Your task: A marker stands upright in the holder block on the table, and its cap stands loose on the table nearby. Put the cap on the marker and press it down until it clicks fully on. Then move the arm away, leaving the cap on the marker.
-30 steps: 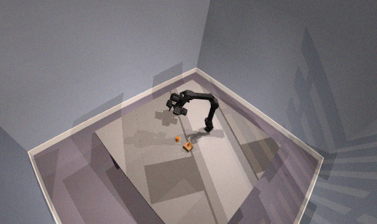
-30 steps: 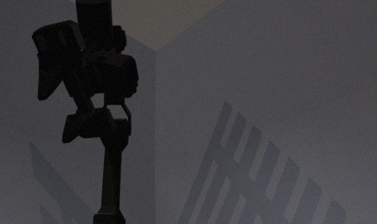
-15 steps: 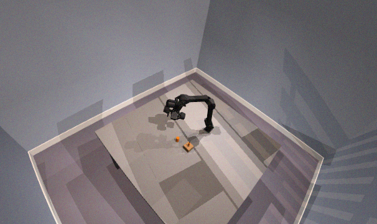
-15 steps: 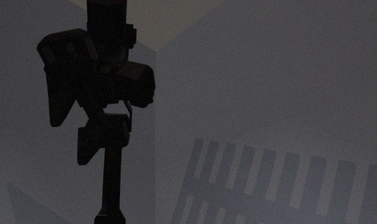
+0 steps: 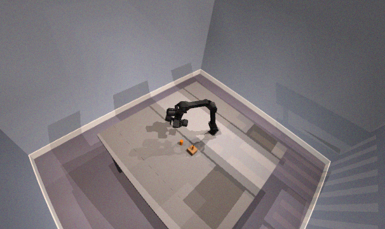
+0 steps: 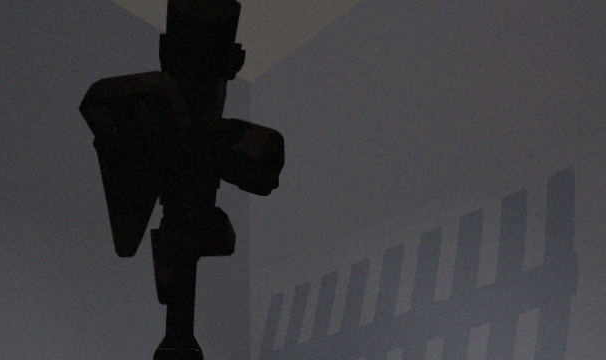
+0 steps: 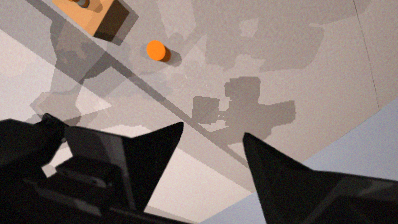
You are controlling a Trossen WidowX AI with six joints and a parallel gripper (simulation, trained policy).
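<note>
My gripper tip is now 1 cm short of the orange cap, 11 cm to the right of it and 12 cm above it.
</note>
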